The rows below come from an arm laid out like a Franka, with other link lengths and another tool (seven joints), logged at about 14 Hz.
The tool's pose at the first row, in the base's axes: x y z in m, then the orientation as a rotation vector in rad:
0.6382 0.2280 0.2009 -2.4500 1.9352 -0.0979
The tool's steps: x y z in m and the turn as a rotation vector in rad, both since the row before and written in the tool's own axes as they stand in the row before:
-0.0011 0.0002 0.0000 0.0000 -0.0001 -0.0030
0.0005 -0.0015 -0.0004 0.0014 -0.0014 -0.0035
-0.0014 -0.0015 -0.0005 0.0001 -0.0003 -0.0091
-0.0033 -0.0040 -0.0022 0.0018 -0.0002 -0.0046
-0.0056 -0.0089 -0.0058 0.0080 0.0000 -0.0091
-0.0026 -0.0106 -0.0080 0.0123 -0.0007 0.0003
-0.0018 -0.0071 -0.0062 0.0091 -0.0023 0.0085
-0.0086 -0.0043 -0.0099 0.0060 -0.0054 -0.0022
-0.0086 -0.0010 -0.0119 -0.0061 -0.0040 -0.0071
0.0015 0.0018 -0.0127 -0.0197 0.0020 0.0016
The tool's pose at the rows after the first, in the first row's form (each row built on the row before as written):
0.6378 0.2290 0.2008 -2.4529 1.9315 -0.0978
0.6393 0.2289 0.2013 -2.4549 1.9260 -0.0974
0.6404 0.2306 0.2018 -2.4637 1.9148 -0.0973
0.6433 0.2348 0.2041 -2.4670 1.9082 -0.0988
0.6501 0.2426 0.2102 -2.4708 1.8929 -0.1064
0.6591 0.2480 0.2187 -2.4624 1.8865 -0.1168
0.6650 0.2517 0.2253 -2.4474 1.8910 -0.1220
0.6661 0.2612 0.2352 -2.4435 1.8831 -0.1208
0.6638 0.2698 0.2469 -2.4527 1.8762 -0.1106
0.6613 0.2679 0.2594 -2.4646 1.8891 -0.0950

